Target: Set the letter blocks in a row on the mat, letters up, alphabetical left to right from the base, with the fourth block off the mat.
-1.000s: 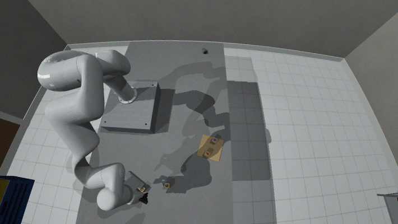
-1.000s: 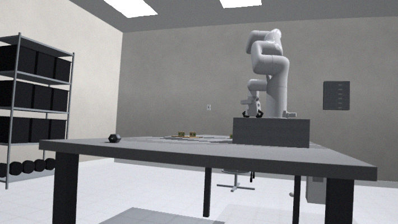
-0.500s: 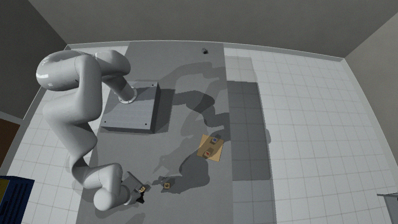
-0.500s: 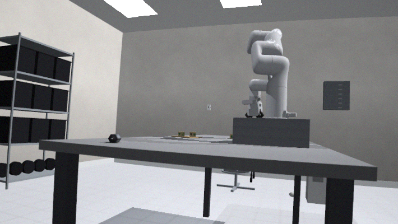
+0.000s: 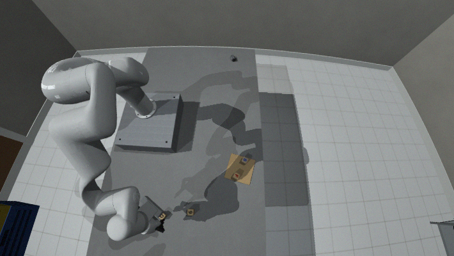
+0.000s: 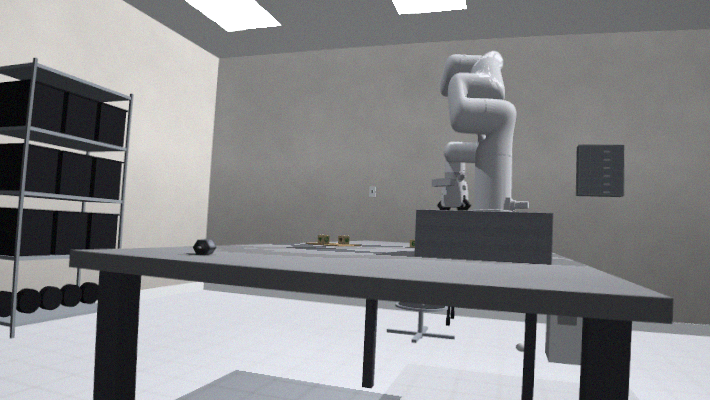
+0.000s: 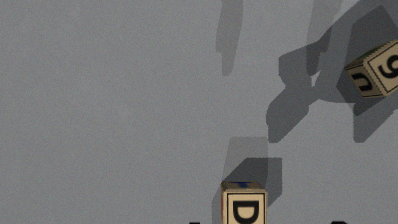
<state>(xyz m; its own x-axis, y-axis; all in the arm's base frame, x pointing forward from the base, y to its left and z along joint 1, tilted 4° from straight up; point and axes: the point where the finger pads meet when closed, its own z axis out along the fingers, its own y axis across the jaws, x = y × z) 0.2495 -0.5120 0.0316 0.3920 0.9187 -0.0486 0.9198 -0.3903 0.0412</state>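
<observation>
Now: the tan mat 340 mm ahead of my hand, 320 mm to the left of it and 110 mm below it. From my hand the other things lie so: black faceted object (1130 mm to the left, 150 mm ahead, 90 mm below).
</observation>
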